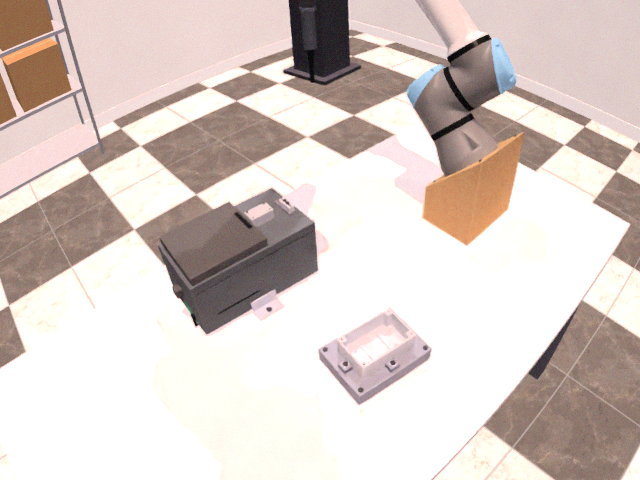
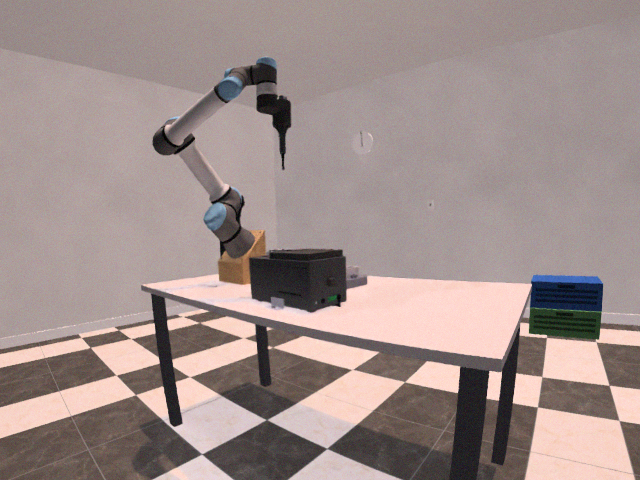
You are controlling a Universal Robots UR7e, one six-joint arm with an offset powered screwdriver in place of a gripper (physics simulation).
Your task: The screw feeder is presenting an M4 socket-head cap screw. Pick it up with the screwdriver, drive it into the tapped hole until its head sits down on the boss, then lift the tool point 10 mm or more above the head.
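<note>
The screwdriver (image 1: 311, 80) (image 2: 283, 168) points straight down, its tip high above the table and the feeder. No screw can be made out on the tip; it is too small to tell. The black screw feeder (image 1: 258, 268) (image 2: 279, 279) stands on the table. On its top are a pale block (image 1: 259, 212) and a small pale part (image 1: 285, 205) with dark spots; a screw there cannot be made out. A light grey open housing (image 1: 386, 355) (image 2: 352, 270) sits on a grey plate (image 1: 395, 380) (image 2: 357, 281). Two small bosses with dark holes, one left (image 1: 345, 365) and one right (image 1: 392, 364), stand beside its front wall.
An orange-brown angled bin (image 1: 470, 201) (image 2: 235, 270) stands near the arm's base on the white table (image 1: 465, 310) (image 2: 423, 315). A small bracket (image 1: 267, 305) (image 2: 277, 302) lies at the feeder's foot. Blue (image 2: 566, 292) and green (image 2: 564, 323) crates stand beyond the table.
</note>
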